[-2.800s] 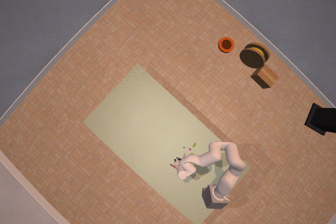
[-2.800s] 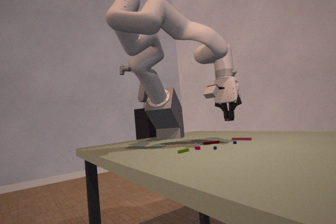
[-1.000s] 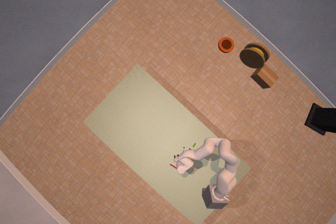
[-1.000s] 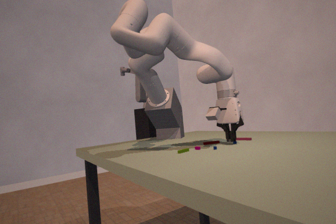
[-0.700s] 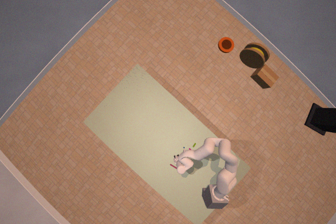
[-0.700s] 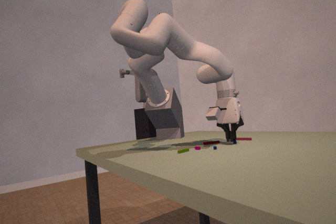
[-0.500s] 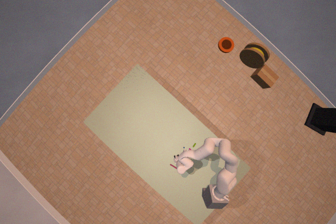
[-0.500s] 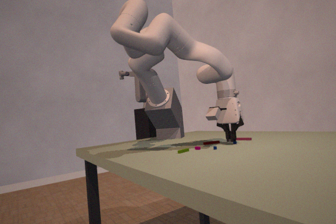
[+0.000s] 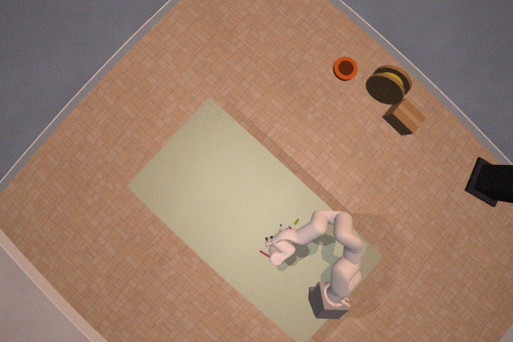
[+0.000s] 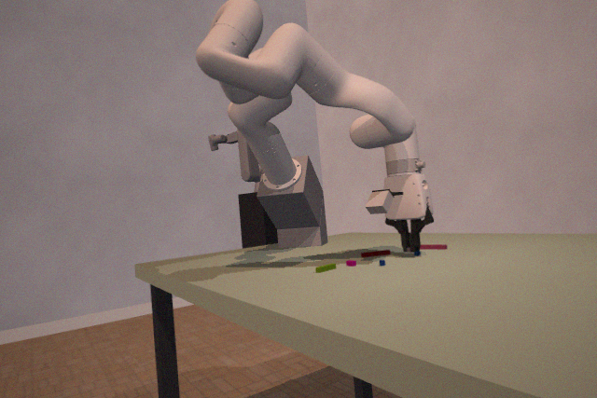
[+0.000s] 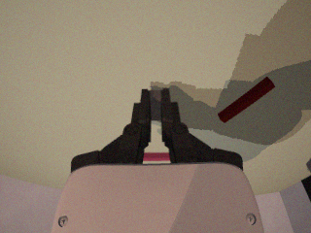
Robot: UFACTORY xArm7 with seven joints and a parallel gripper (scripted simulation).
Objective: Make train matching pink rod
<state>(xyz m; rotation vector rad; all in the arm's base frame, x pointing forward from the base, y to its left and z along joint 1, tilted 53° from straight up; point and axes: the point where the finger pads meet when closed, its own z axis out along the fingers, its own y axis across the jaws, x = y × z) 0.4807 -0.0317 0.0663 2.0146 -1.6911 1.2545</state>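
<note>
Right now my hand is 2 cm above the grey rod. From my hand the other things lie so: red rod (10 cm behind, 3 cm below, 1 cm to the left); magenta rod (12 cm to the right, 8 cm behind, 3 cm below); pink rod (13 cm to the left, 3 cm below, 1 cm behind).
</note>
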